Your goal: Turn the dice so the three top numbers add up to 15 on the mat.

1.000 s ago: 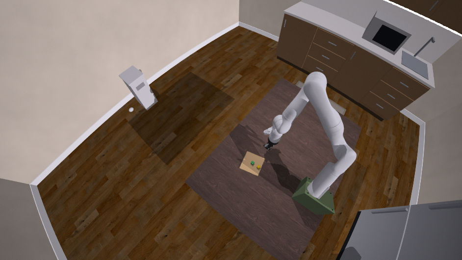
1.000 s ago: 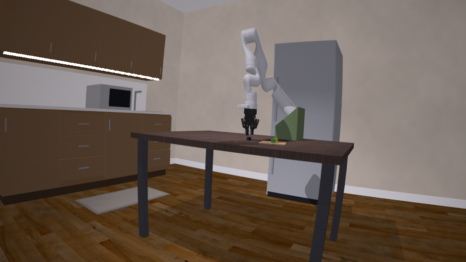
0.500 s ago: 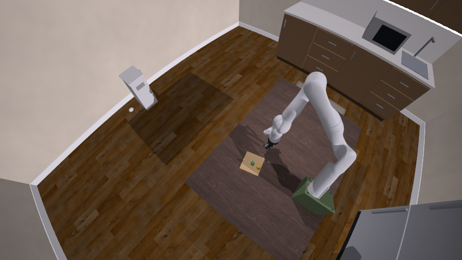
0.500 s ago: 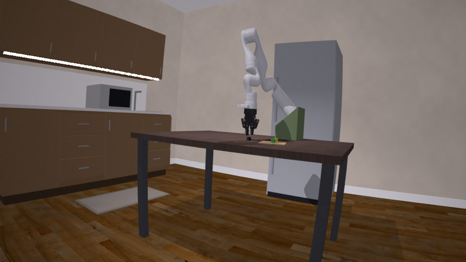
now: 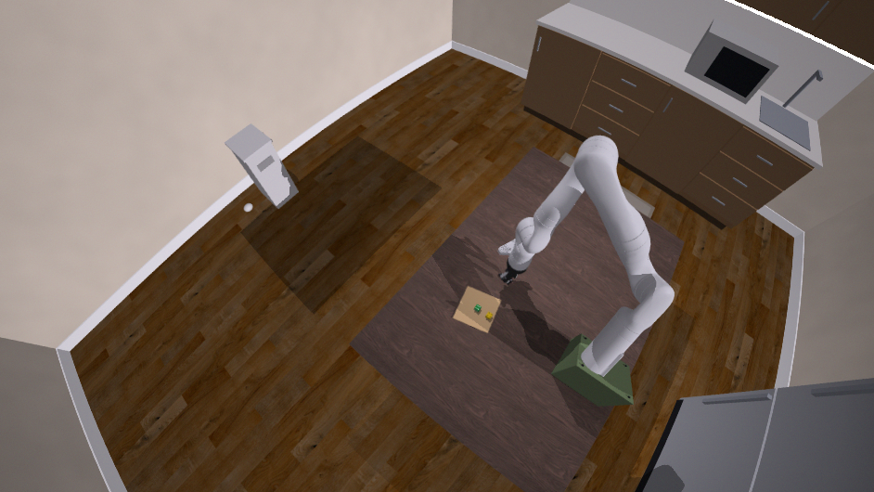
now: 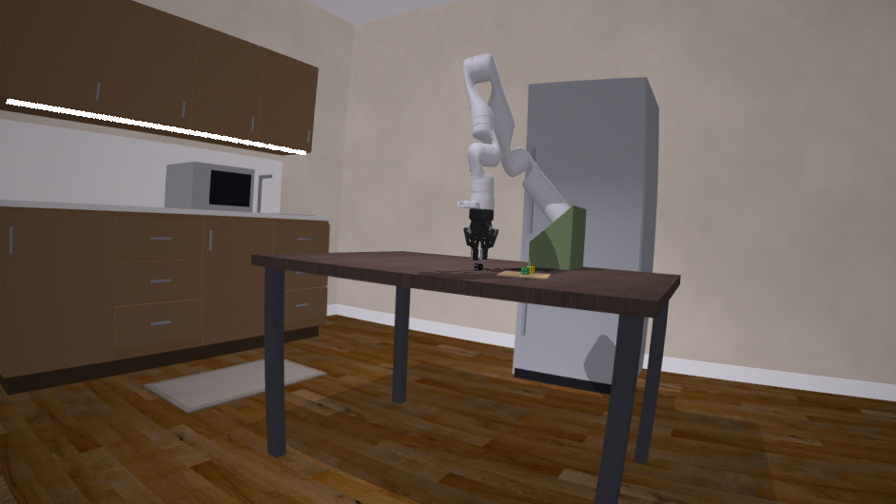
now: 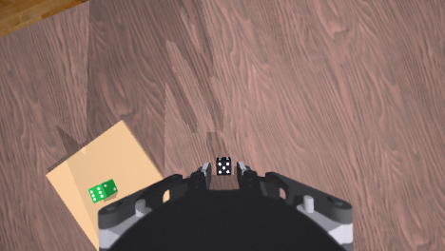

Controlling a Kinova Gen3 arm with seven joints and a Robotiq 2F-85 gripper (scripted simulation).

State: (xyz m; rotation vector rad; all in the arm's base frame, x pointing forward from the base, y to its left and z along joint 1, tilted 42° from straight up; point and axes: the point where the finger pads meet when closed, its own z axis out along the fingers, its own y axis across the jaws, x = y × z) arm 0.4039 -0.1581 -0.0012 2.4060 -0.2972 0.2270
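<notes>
The black die lies 40 mm below my hand. Also, from my hand: yellow die: 160 mm to the left, 30 mm below, 30 mm behind; then green die: 170 mm to the left, 30 mm below, 20 mm ahead; then tan mat: 170 mm to the left, 40 mm below, 20 mm ahead.
</notes>
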